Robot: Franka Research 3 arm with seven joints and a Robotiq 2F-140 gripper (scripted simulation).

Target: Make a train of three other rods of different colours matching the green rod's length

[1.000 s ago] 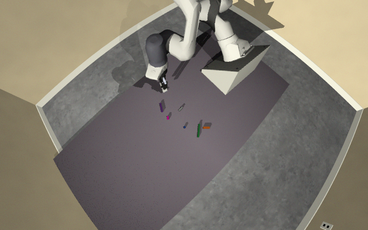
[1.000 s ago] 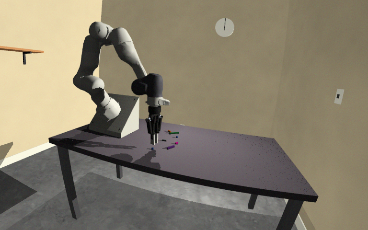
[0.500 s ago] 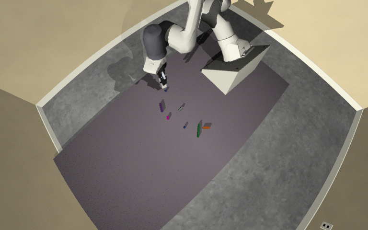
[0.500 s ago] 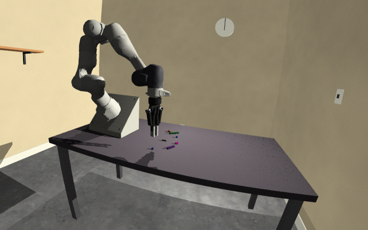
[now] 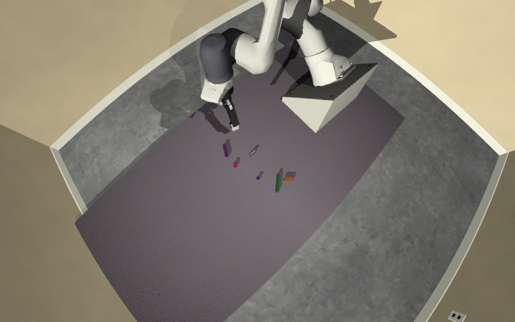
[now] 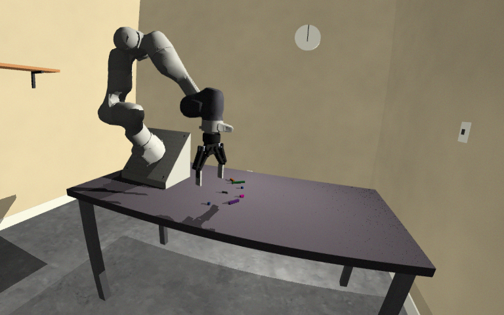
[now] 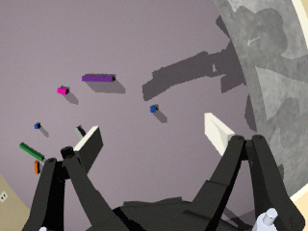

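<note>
My gripper is now 160 mm to the right of the grey rod and 120 mm above it. The rest, counted from my hand: purple rod (120 mm below, 90 mm ahead, 70 mm to the left); green rod (330 mm to the left, 120 mm below, 10 mm ahead); magenta rod (150 mm to the left, 120 mm below, 100 mm ahead).
</note>
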